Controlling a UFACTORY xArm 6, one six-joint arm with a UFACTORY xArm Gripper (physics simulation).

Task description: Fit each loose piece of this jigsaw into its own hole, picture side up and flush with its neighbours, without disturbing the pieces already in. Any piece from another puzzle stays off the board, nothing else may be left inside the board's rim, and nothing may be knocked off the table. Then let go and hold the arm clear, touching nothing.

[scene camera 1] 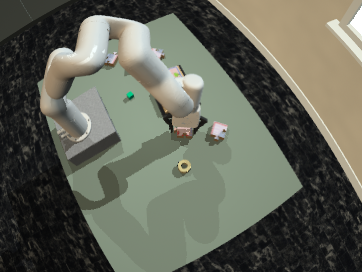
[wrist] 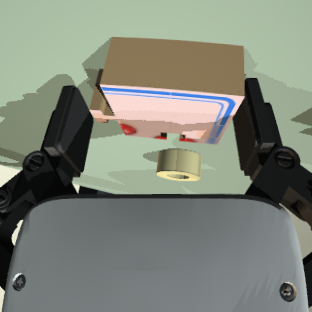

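A pink jigsaw piece with a blue border line and red spots [scene camera 1: 184, 133] [wrist: 170, 107] lies picture side up on the table. My gripper [scene camera 1: 186, 125] [wrist: 159, 98] is open around it, one finger on either side; the log-free view shows a narrow gap at the right finger, and contact is hard to tell. A second pink piece [scene camera 1: 219, 130] lies to the right of the gripper. Two more pieces [scene camera 1: 111, 59] [scene camera 1: 158, 53] lie at the back. The board [scene camera 1: 161, 107] is mostly hidden under the arm; its dark rim and a strip of picture show.
A yellow ring [scene camera 1: 184, 171] [wrist: 179, 160] lies on the table in front of the gripper. A small green cube [scene camera 1: 130, 95] lies between the arm's grey base block [scene camera 1: 99, 112] and the board. The table's right edge runs beyond the second piece.
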